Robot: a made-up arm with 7 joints. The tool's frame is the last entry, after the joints. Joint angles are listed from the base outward. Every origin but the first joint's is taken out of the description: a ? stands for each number. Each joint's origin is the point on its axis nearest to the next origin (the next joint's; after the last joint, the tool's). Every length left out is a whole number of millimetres.
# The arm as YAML. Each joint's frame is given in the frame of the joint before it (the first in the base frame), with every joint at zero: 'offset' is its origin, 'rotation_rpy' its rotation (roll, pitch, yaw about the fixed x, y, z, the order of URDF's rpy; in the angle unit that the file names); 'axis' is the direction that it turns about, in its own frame. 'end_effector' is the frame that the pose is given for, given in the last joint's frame.
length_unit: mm
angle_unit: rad
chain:
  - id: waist
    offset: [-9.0, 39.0, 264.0]
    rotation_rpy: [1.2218, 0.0, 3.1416]
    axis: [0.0, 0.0, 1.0]
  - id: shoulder
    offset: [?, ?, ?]
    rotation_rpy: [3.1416, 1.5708, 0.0]
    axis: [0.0, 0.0, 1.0]
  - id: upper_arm
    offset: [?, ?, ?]
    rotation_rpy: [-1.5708, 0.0, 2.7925]
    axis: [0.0, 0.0, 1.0]
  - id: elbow
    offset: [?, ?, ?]
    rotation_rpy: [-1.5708, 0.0, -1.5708]
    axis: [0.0, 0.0, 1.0]
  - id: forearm
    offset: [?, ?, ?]
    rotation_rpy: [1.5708, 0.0, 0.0]
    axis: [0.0, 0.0, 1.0]
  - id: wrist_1
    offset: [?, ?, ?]
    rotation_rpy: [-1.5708, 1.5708, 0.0]
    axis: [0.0, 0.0, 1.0]
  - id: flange
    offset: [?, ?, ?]
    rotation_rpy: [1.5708, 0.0, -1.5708]
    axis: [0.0, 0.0, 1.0]
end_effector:
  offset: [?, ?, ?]
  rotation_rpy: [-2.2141, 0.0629, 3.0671]
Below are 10 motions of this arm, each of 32 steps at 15 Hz.
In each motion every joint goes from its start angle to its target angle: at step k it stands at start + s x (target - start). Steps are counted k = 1, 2, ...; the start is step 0. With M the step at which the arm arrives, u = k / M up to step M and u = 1 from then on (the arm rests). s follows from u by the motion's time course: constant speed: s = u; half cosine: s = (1 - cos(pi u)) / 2; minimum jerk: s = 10 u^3 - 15 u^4 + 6 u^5.
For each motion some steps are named. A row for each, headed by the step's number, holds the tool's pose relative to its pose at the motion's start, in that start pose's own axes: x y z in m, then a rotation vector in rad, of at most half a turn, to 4 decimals.
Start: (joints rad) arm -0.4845 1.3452 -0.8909 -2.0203 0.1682 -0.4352 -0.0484
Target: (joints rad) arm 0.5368 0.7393 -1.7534 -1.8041 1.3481 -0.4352 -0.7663
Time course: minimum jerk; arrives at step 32
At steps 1, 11, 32:
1: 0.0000 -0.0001 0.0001 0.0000 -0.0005 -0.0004
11: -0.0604 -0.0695 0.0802 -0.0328 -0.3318 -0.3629
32: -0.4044 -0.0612 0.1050 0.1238 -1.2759 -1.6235

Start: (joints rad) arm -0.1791 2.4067 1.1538 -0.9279 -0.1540 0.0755 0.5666
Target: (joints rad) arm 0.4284 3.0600 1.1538 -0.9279 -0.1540 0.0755 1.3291
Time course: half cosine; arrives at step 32
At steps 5, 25, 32:
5: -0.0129 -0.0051 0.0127 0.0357 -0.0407 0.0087
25: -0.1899 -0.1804 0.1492 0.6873 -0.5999 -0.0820
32: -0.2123 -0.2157 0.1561 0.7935 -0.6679 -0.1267

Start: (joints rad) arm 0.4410 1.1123 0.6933 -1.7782 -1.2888 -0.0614 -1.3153
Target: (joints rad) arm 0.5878 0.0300 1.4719 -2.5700 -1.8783 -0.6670 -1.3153
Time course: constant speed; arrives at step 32
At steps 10, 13, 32:
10: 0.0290 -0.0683 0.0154 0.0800 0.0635 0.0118
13: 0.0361 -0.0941 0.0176 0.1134 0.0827 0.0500
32: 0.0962 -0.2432 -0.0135 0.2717 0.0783 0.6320

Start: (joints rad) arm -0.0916 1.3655 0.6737 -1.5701 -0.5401 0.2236 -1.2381
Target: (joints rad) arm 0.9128 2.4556 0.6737 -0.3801 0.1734 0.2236 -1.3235
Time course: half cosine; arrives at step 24
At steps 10, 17, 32:
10: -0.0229 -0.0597 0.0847 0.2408 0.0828 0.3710
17: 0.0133 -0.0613 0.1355 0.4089 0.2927 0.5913
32: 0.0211 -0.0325 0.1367 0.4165 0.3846 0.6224

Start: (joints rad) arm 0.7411 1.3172 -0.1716 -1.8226 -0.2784 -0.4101 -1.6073
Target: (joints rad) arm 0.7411 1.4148 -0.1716 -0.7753 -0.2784 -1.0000 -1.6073
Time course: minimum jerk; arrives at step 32
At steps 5, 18, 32:
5: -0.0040 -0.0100 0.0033 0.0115 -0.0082 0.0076
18: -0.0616 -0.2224 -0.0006 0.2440 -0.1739 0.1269
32: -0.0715 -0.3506 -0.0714 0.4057 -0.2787 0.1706

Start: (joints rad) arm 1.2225 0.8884 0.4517 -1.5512 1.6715 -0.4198 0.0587
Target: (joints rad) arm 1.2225 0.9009 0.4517 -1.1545 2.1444 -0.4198 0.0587
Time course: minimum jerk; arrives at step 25
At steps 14, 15, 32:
14: -0.0210 0.0547 -0.0525 -0.3373 -0.1451 -0.0412
15: -0.0241 0.0603 -0.0594 -0.3756 -0.1648 -0.0425
32: -0.0398 0.0834 -0.0922 -0.5428 -0.2596 -0.0389

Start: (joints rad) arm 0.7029 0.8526 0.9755 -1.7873 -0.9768 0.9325 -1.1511
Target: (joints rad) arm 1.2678 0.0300 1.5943 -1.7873 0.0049 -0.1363 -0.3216
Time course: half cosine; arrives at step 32
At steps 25, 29, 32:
25: 0.0558 -0.1679 0.2412 0.1261 -1.0154 -0.4622
29: 0.0798 -0.1875 0.2568 0.0854 -1.0689 -0.5602
32: 0.0858 -0.1920 0.2600 0.0732 -1.0800 -0.5826

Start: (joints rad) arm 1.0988 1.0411 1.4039 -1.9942 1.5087 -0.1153 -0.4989
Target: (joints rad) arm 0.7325 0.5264 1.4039 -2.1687 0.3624 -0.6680 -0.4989
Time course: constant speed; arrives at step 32
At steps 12, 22, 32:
12: 0.0163 0.0098 -0.0353 -0.1952 0.1631 0.3988
22: 0.0327 0.0166 -0.0688 -0.3024 0.3225 0.7032
32: 0.0492 0.0194 -0.1058 -0.3429 0.4999 0.9738

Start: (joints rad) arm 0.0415 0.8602 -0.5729 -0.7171 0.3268 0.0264 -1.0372
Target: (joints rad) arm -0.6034 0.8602 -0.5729 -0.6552 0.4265 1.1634 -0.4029
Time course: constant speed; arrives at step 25
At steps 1, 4, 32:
1: -0.0009 0.0091 -0.0068 0.0146 -0.0135 -0.0361
4: -0.0033 0.0355 -0.0284 0.0561 -0.0559 -0.1463
32: -0.0115 0.1767 -0.2222 0.2831 -0.4091 -0.9525

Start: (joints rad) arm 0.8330 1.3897 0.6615 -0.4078 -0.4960 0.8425 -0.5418
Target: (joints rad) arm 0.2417 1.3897 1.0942 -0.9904 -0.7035 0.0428 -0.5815
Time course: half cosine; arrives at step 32
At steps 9, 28, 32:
9: -0.0100 0.0047 -0.0605 -0.1474 -0.2531 0.0754
28: 0.1167 0.0411 -0.2504 -0.9791 -1.0743 -0.0226
32: 0.1278 0.0428 -0.2541 -1.0241 -1.0977 -0.0451

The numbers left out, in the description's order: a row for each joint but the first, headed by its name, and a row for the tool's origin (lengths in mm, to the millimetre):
shoulder: 16.0 21.0 0.0
upper_arm: 45.0 113.0 0.0
elbow: -22.0 3.0 0.0
forearm: -18.0 355.0 0.0
wrist_1: -28.0 -39.0 0.0
flange: -22.0 -12.0 0.0
tool: 3.0 -15.0 0.0

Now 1 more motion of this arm.
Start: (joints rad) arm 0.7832 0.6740 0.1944 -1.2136 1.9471 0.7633 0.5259
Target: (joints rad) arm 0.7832 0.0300 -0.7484 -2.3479 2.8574 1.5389 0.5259
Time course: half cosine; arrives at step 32
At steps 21, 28, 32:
21: 0.3668 -0.0238 0.0572 0.3207 0.8445 -1.8283
28: 0.4321 -0.1241 0.0467 0.5823 1.1272 -2.3954
32: 0.4378 -0.1435 0.0436 0.6378 1.1758 -2.4876

